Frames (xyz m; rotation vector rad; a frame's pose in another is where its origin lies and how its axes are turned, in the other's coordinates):
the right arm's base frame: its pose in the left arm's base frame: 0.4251 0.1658 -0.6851 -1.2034 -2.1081 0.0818
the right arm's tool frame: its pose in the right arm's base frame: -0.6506 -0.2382 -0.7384 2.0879 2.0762 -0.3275
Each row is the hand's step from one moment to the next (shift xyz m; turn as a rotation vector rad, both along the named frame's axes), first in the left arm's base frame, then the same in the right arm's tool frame.
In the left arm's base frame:
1: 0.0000 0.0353 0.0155 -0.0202 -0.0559 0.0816
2: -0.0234 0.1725 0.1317 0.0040 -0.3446 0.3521
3: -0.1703 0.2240 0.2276 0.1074 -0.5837 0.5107
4: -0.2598 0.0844 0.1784 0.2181 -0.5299 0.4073
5: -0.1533 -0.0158 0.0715 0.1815 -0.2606 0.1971
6: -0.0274 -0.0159 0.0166 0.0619 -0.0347 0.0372
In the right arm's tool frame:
1: 0.0143 0.0357 -0.0030 -0.0560 0.0096 0.0835
2: 0.0409 0.2133 0.0218 -0.2106 -0.0663 0.4404
3: -0.0771 0.3530 0.0214 -0.2564 -0.1922 0.7144
4: -0.2131 0.2468 0.0094 -0.1194 -0.2443 0.6483
5: -0.1515 0.0765 0.0072 0.0064 -0.1453 0.3443
6: -0.0338 0.0058 0.0102 0.0321 -0.0251 0.0690

